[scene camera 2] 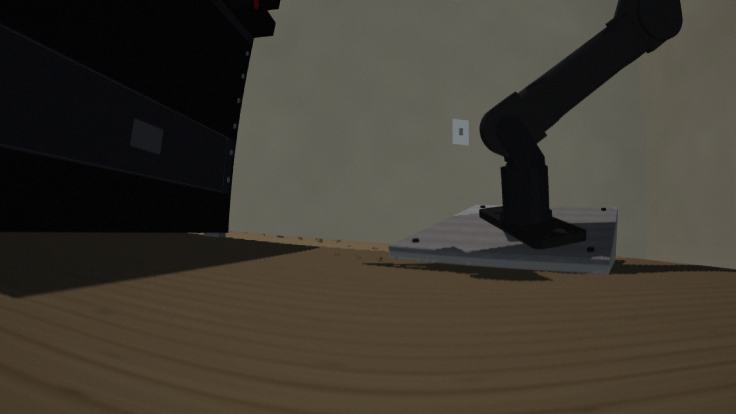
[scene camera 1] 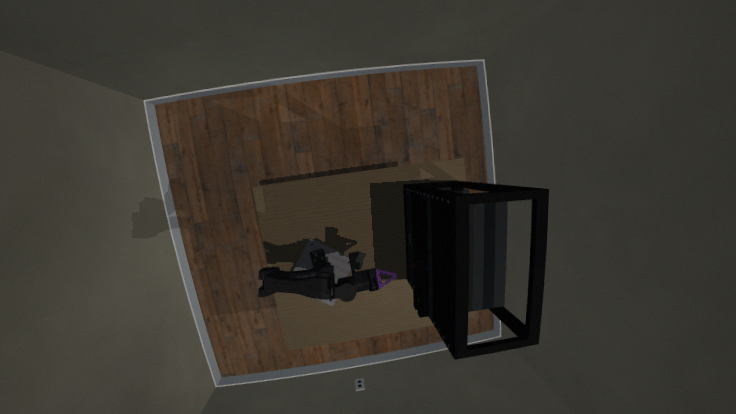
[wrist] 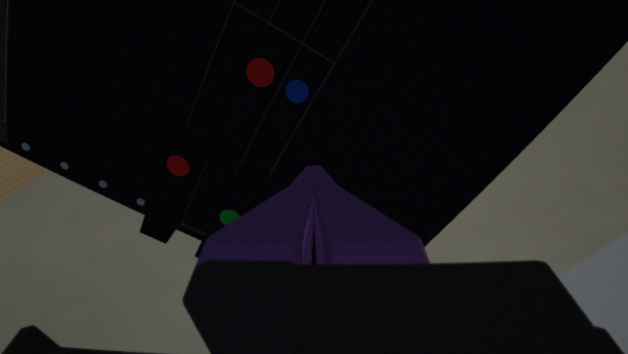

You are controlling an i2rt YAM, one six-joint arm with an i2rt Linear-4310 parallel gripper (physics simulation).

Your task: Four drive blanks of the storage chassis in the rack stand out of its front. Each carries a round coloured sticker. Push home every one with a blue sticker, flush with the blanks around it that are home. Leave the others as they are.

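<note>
My gripper (scene camera 1: 394, 276) (wrist: 313, 177) is shut and empty; its purple fingertips stand a little apart from the front of the dark rack (scene camera 1: 539, 267). In the wrist view, the chassis front shows one blue sticker (wrist: 297, 91) beside a red sticker (wrist: 260, 72). Outline lines run along both sides of the blue-stickered blank; it looks about level, but darkness hides its exact depth. A blank with another red sticker (wrist: 178, 165) plainly stands out at the lower left. A green sticker (wrist: 229, 217) lies partly behind the fingers, and its blank also juts out. The gripper does not show in scene camera 2.
The arm's base plate (scene camera 2: 437, 236) stands on the wooden table top (scene camera 1: 319, 205) (scene camera 2: 360, 334). A lower panel with a grey label (scene camera 2: 146, 136) is in the rack. Dark protruding blanks (scene camera 2: 262, 23) jut from the rack's front edge above it.
</note>
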